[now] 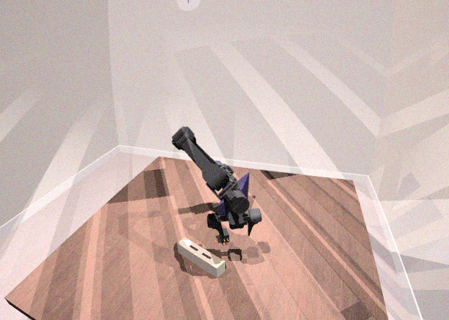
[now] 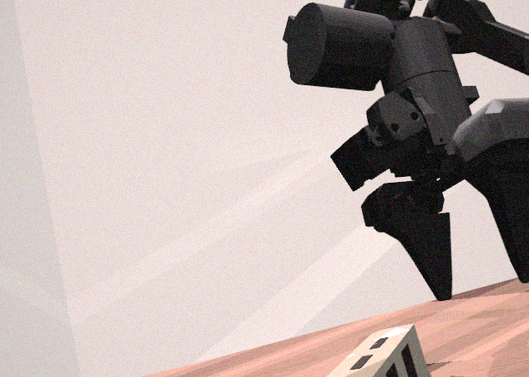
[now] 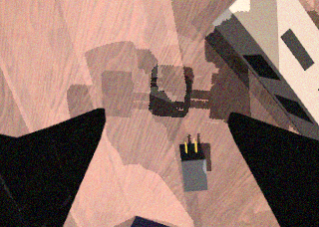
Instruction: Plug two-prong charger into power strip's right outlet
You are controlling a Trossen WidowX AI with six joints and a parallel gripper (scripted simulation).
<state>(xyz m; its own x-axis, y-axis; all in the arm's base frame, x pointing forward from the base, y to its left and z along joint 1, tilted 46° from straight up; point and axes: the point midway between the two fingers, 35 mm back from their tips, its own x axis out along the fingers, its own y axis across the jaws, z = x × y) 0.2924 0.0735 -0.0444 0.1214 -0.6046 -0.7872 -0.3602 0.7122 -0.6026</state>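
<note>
My gripper tip is now 7 cm past the dark charger, 6 cm to the left of it and 8 cm above it.
</note>
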